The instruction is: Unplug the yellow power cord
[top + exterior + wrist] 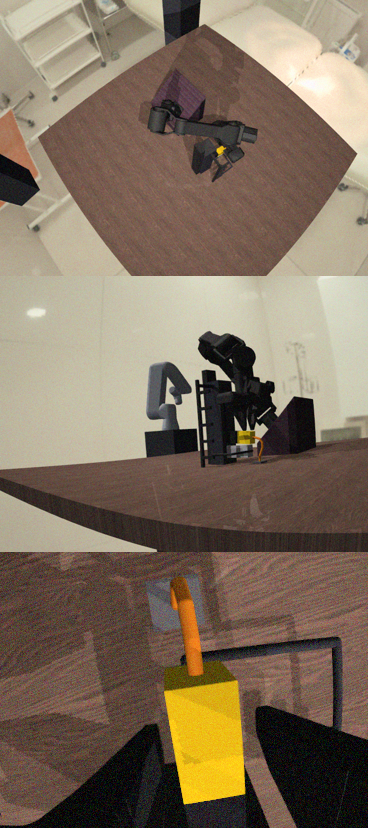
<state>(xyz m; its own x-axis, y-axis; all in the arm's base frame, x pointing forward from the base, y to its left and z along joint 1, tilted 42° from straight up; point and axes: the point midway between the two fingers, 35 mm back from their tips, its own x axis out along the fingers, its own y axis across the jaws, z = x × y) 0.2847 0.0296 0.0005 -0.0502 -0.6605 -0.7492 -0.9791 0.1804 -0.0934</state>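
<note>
My gripper tip is now 30 mm to the left of the yellow plug and 10 mm above it. The rest, counted from my gripper tip: grey pad 30 mm to the left, 90 mm below.
</note>
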